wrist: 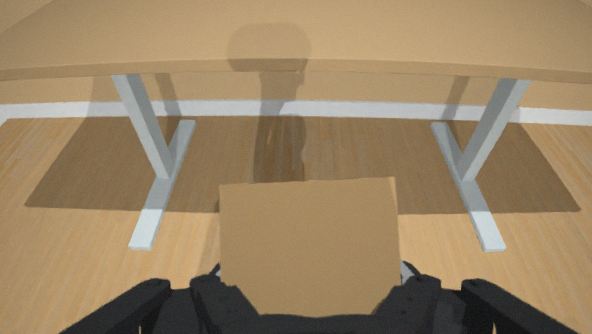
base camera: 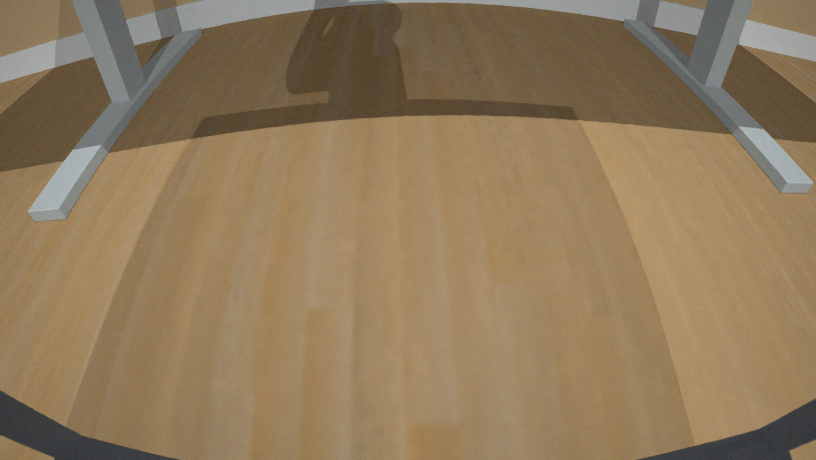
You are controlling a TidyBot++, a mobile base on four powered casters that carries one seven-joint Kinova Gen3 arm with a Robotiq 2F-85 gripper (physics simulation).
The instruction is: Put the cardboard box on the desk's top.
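Places are measured from the arm's base along level axes (x left, y back, z up), in metres.
Pixels of known places: gripper, between the fingertips: (wrist: pixel 313 271).
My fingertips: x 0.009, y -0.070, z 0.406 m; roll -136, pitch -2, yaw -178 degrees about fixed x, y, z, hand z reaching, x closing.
Observation:
Behind a point stands the place of what it marks.
The cardboard box (wrist: pixel 309 240) {x 0.013, y -0.058, z 0.459 m} is a plain tan block at the bottom middle of the wrist view. My gripper (wrist: pixel 313 271) {x 0.009, y -0.070, z 0.406 m} is shut on it, with a dark finger at its left and right sides. The desk's tan top (wrist: pixel 400 35) {x -0.150, y -0.566, z 0.324 m} spans the upper part of the wrist view, beyond the box. In that view the box appears below the desk's front edge, over the floor in front of it. The box and the gripper do not show in the base camera view. The box's underside is hidden.
The desk's grey left leg (base camera: pixel 117 57) {x 0.571, y -0.789, z -0.274 m} (wrist: pixel 145 125) {x 0.574, y -0.779, z -0.091 m} and right leg (base camera: pixel 721 45) {x -0.628, y -0.828, z -0.270 m} (wrist: pixel 492 130) {x -0.630, y -0.828, z -0.098 m} stand on long feet that reach forward along the wooden floor (base camera: pixel 400 257) {x 0.019, y -0.405, z -0.397 m}. A white baseboard (wrist: pixel 350 108) {x -0.187, y -1.256, z -0.344 m} runs along the wall behind. A shadow of the arm falls on the desk's top.

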